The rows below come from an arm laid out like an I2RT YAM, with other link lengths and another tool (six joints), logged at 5 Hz.
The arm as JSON. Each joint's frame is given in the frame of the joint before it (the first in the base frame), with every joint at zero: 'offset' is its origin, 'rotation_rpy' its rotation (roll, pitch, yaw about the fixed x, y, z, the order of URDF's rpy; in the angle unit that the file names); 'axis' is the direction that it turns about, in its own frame. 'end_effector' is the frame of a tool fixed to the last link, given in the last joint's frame.
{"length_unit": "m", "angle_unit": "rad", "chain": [
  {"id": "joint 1", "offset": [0.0, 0.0, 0.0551], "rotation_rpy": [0.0, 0.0, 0.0], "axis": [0.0, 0.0, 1.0]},
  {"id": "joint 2", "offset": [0.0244, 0.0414, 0.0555], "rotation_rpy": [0.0, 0.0, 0.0], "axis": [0.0, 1.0, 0.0]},
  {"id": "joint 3", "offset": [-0.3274, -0.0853, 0.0], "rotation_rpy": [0.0, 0.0, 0.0], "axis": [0.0, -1.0, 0.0]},
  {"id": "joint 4", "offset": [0.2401, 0.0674, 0.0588], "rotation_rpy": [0.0, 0.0, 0.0], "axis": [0.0, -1.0, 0.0]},
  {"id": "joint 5", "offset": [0.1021, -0.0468, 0.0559], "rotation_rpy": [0.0, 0.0, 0.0], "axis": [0.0, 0.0, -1.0]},
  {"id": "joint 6", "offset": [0.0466, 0.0, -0.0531], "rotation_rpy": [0.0, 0.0, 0.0], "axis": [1.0, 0.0, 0.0]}
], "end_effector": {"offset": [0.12, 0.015, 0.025], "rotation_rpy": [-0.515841, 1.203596, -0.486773]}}
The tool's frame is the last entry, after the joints.
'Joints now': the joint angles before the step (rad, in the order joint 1, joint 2, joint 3, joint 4, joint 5, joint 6). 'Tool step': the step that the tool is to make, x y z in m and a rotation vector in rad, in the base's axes. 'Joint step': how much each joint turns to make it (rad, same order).
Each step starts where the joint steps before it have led.
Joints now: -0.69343 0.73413 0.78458 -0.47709 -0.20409 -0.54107
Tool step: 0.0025 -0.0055 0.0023 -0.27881 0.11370 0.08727
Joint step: -0.00028 0.01649 0.00830 0.04285 0.03419 -0.30342
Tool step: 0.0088 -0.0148 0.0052 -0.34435 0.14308 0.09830
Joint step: -0.00027 0.04803 0.01165 0.09079 0.03540 -0.37210
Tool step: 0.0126 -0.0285 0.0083 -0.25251 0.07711 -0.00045
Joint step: -0.00046 0.06601 -0.01303 0.15871 0.07170 -0.23368
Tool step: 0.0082 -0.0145 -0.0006 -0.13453 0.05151 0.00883
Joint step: -0.00097 0.04138 -0.02313 0.10420 0.02266 -0.13495
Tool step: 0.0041 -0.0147 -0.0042 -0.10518 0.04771 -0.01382
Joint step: -0.00500 0.03500 -0.02908 0.09252 0.03121 -0.10717
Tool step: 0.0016 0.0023 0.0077 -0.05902 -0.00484 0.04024
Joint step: -0.00969 -0.00566 -0.00919 0.04400 -0.04216 -0.04964
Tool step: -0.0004 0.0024 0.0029 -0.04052 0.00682 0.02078
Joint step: -0.00167 -0.00867 -0.00722 0.01755 -0.01733 -0.03801
